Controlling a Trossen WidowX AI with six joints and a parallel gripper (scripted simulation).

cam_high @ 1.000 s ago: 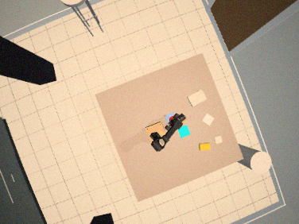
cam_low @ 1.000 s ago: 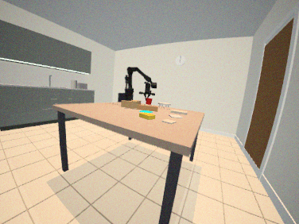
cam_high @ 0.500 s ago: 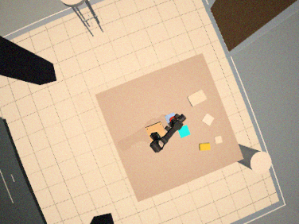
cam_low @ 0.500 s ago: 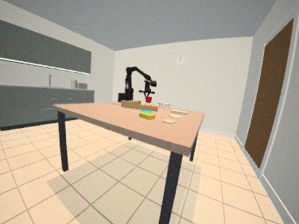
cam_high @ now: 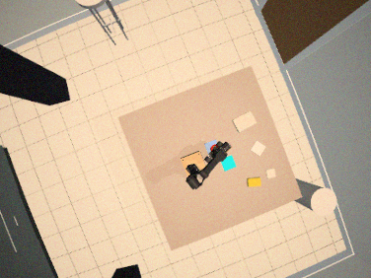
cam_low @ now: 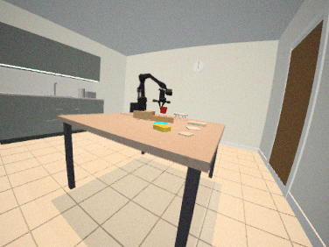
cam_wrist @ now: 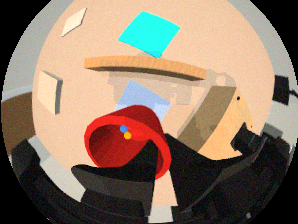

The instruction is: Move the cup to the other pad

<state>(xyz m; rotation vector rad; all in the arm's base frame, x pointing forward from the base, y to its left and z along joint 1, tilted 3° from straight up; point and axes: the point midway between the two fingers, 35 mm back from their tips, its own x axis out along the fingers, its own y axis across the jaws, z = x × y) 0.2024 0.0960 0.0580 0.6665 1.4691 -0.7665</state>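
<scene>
Now: the cyan pad 140 mm to the right of my gripper tip, 130 mm ahead of it and 120 mm below it. Round my gripper tip: orange board 100 mm below, 80 mm ahead, 60 mm to the right; red cup 20 mm to the left, 20 mm ahead; light blue pad 120 mm below, 30 mm to the left, 30 mm ahead.
</scene>
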